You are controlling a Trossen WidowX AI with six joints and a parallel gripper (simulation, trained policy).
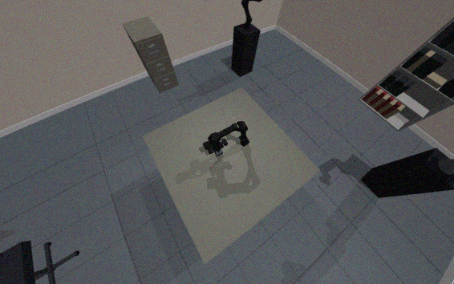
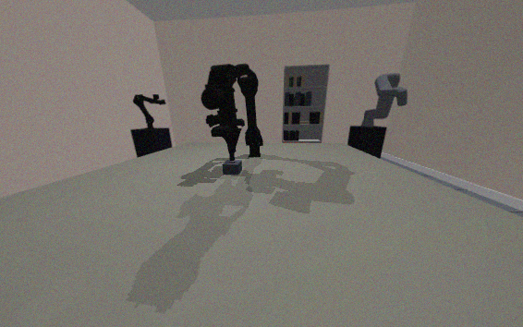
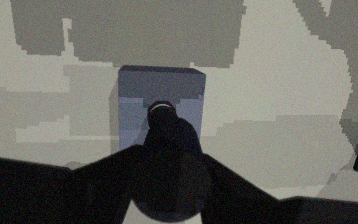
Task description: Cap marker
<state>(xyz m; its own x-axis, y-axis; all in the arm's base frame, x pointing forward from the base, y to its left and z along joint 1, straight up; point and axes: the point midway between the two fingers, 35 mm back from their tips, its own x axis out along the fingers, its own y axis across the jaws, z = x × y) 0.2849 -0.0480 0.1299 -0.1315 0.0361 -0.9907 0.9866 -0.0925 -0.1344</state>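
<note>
The dark marker lies 30 mm below my gripper tip and 10 mm to the right of it. From my gripper tip the other things lie so: grey holder block: 80 mm below, 10 mm to the right; then dark cap: 10 mm to the right, 10 mm above.
</note>
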